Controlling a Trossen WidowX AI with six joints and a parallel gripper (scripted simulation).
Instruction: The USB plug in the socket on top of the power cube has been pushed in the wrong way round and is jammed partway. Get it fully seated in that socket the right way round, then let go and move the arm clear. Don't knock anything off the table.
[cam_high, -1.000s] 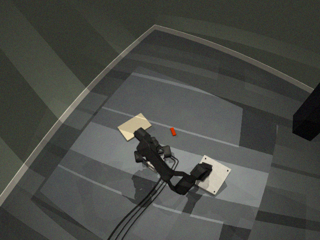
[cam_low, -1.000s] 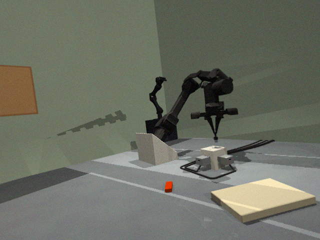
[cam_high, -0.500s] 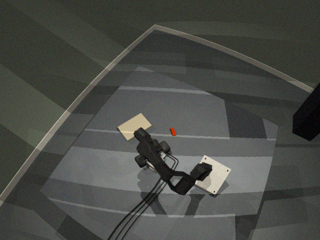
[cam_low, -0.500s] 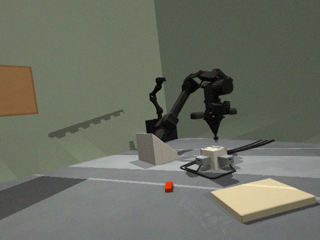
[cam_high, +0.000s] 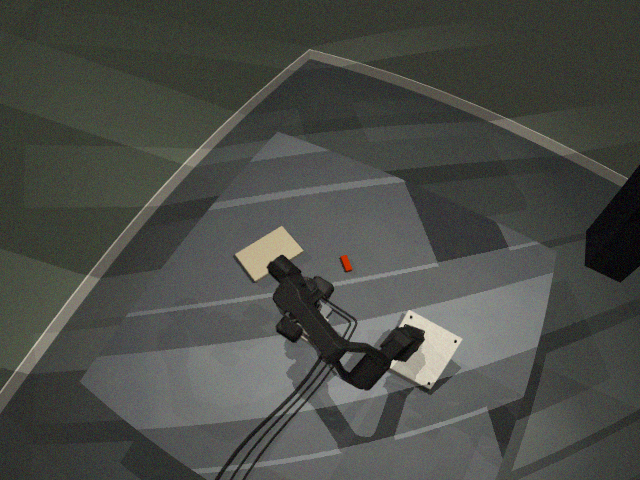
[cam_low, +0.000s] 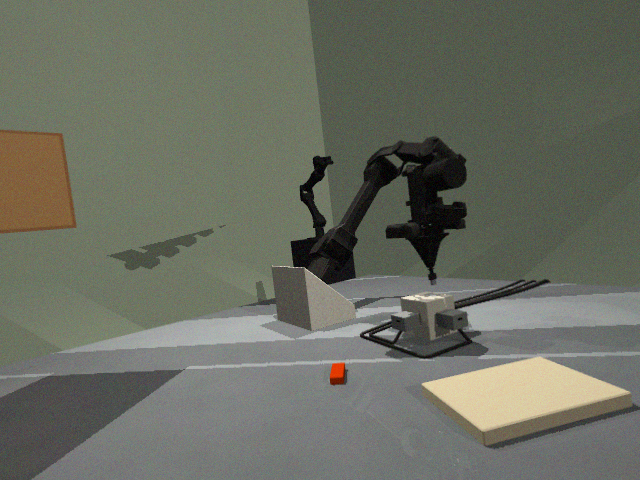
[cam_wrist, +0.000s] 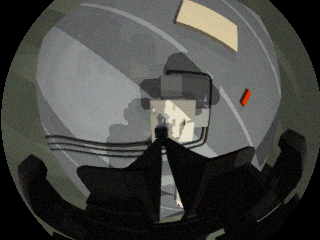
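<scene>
Right now the dark USB plug is 2 cm below my gripper tip. Also, from my gripper tip: flat beige slab 25 cm ahead, 21 cm to the right, 13 cm below.
</scene>
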